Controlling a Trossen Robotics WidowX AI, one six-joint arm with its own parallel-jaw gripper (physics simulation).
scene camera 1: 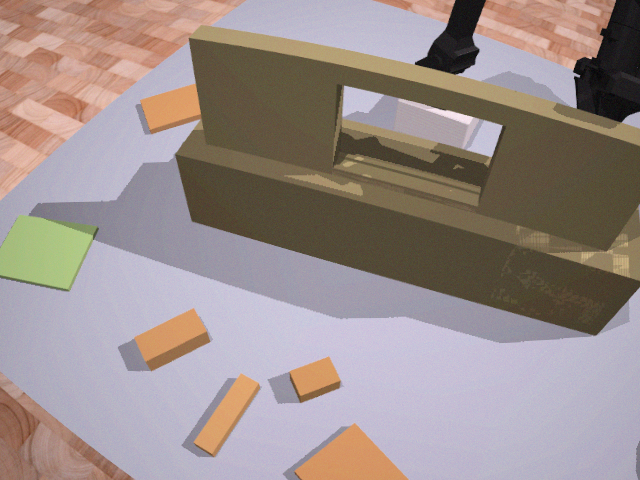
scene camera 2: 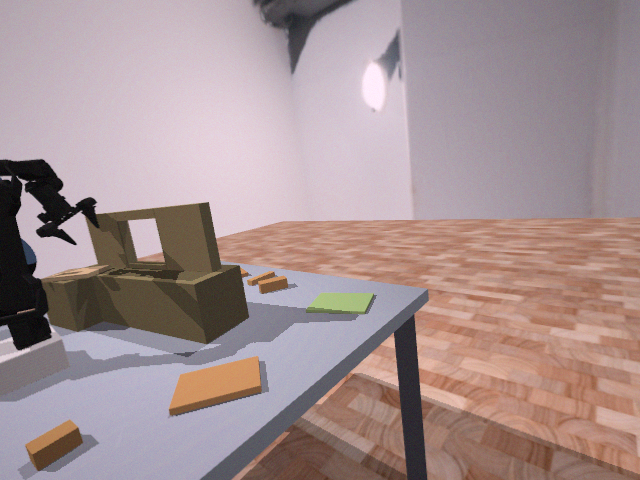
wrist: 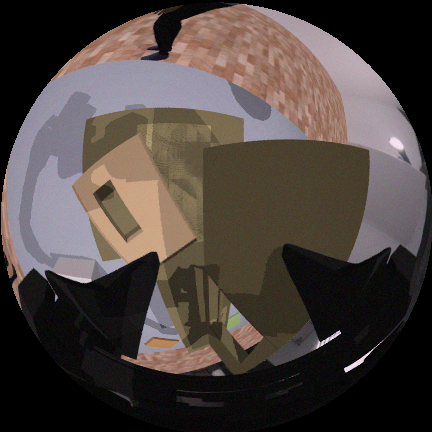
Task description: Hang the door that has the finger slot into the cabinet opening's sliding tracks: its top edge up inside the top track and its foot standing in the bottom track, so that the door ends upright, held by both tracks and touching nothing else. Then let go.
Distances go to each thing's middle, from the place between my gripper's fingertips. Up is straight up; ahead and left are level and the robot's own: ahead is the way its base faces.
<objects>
Now: the tan door with finger slot (wrist: pixel 130 167) 6 cm behind my hand and 12 cm below it. From my hand the other things lie so: grooved bottom track (scene camera 1: pixel 461 196) 10 cm ahead, 22 cm to the right, 13 cm below; green sheet (scene camera 1: pixel 49 253) 39 cm ahead, 75 cm to the right, 28 cm below.
</objects>
